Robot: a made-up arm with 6 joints. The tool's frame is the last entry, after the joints. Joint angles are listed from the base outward. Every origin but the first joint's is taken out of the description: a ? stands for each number. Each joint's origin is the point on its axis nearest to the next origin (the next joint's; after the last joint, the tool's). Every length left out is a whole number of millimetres.
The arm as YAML. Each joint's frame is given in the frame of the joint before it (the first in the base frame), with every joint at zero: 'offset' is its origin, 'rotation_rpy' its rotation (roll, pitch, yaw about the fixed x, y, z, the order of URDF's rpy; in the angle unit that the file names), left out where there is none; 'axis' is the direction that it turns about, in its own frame. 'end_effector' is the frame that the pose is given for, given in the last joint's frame.
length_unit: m
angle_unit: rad
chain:
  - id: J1
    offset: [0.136, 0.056, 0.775]
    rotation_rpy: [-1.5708, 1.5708, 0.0]
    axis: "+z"
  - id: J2
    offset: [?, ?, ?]
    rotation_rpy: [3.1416, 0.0, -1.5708]
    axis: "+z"
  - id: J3
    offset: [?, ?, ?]
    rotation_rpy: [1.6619, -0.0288, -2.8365]
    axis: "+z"
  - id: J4
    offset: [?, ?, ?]
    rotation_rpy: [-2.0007, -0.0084, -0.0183]
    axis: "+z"
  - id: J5
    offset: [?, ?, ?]
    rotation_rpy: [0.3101, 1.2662, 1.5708]
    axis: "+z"
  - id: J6
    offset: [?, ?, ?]
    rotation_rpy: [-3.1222, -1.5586, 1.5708]
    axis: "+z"
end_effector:
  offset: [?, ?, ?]
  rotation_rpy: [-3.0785, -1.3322, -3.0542]
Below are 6 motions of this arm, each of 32 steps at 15 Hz.
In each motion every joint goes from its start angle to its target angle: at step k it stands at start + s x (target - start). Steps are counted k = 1, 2, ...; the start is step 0. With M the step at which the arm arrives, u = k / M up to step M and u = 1 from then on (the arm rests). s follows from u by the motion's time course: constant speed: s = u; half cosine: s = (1 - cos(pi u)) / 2; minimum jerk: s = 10 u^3 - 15 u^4 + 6 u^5.
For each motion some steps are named. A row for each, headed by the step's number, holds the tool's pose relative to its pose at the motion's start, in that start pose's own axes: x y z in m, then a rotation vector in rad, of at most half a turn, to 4 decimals.
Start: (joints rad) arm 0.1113 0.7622 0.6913 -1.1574 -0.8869 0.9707
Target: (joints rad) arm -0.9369 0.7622 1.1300 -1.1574 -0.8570 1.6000
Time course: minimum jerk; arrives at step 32
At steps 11, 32:
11: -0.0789 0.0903 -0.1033 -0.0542 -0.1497 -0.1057
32: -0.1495 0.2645 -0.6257 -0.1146 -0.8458 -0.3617

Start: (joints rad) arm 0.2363 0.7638 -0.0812 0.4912 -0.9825 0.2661
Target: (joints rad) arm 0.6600 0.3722 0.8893 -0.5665 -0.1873 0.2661
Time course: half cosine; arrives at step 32
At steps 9, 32:
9: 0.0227 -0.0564 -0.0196 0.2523 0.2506 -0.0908
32: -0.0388 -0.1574 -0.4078 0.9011 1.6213 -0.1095

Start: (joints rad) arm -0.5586 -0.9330 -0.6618 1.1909 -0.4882 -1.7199
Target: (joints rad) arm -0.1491 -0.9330 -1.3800 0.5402 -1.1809 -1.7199
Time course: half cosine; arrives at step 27
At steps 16, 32:
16: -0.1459 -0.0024 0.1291 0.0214 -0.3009 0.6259
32: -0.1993 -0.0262 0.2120 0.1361 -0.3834 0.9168

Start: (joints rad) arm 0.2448 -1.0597 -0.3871 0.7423 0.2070 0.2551
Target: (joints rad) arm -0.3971 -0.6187 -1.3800 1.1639 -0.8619 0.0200
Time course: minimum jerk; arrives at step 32
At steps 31, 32:
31: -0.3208 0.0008 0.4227 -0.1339 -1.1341 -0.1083
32: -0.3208 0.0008 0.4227 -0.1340 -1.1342 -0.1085

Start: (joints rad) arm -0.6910 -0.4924 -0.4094 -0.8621 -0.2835 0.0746
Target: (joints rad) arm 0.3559 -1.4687 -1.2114 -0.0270 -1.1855 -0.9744
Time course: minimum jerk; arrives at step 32
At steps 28, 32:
28: 0.2111 -0.1540 -0.5512 -0.7529 1.0380 -0.0649
32: 0.2084 -0.1537 -0.5610 -0.7689 1.0664 -0.0481

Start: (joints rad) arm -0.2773 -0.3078 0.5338 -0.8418 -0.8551 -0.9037
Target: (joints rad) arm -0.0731 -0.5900 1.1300 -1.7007 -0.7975 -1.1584
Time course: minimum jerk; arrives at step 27
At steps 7, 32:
7: 0.0026 -0.0434 -0.0171 0.0832 0.0376 0.1372
32: 0.1585 -0.3134 -0.2509 0.5618 0.2372 1.2993

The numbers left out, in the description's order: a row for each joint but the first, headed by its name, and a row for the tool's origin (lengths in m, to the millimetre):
J2: -0.03 -0.252 0.0
J3: 0.353 0.171 0.0
J4: 0.032 0.328 0.0
J5: -0.027 -0.042 0.0
J6: 0.179 0.026 0.0
tool: 0.011 0.027 0.0

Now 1 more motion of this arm.
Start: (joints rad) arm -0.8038 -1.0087 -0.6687 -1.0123 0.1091 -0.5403
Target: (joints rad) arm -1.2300 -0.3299 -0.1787 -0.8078 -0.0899 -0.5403
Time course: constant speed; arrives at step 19
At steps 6, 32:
6: -0.1354 -0.0295 0.0289 -0.0930 -0.4175 0.0882
32: -0.4433 -0.0883 -0.0671 -0.4045 -1.2998 0.1461

